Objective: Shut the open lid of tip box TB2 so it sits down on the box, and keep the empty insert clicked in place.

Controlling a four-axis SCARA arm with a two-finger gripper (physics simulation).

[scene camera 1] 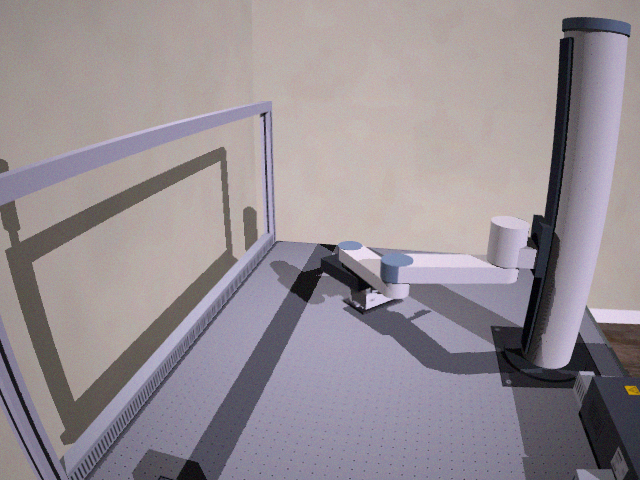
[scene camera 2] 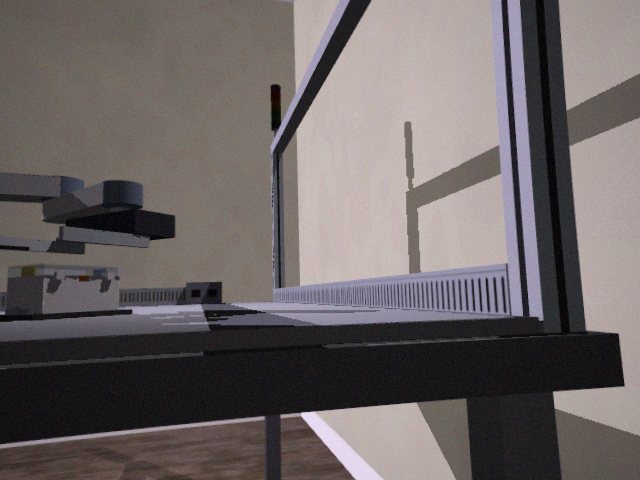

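Note:
Tip box TB2 is a whitish box on a dark base plate. Its clear lid lies level across the top of the box in the scene camera 2 view, with no visible gap. Yellow and orange parts show at the lid's level. The insert cannot be made out clearly under the lid, and its seating is hidden. My gripper is open and empty, its two long pale fingers spread wide a little above the lid, apart from it. In the scene camera 1 view the arm and the dark gripper body partly cover the box, and the fingers are hard to tell.
The white arm column stands at the right. A pale frame runs along one side of the perforated table. A dark unit is at the right front. A small grey box and a signal tower stand farther back.

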